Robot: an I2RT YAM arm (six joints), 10 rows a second.
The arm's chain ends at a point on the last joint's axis. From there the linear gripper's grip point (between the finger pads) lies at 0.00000 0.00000 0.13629 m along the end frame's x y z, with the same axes.
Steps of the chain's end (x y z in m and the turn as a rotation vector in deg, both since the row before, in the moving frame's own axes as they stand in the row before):
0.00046 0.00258 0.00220 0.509 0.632 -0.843
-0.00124 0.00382 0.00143 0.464 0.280 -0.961
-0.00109 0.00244 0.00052 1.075 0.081 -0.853
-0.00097 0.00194 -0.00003 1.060 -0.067 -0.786
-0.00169 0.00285 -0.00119 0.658 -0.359 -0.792
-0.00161 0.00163 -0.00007 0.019 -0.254 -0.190
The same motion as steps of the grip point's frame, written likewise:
0.00195 0.00136 0.00219 0.509 0.632 -0.843
-0.00058 0.00271 0.00142 0.464 0.280 -0.961
-0.00092 -0.00012 0.00050 1.075 0.081 -0.853
-0.00115 -0.00058 -0.00005 1.060 -0.067 -0.786
-0.00255 0.00129 -0.00120 0.658 -0.359 -0.792
-0.00221 0.00159 -0.00007 0.019 -0.254 -0.190

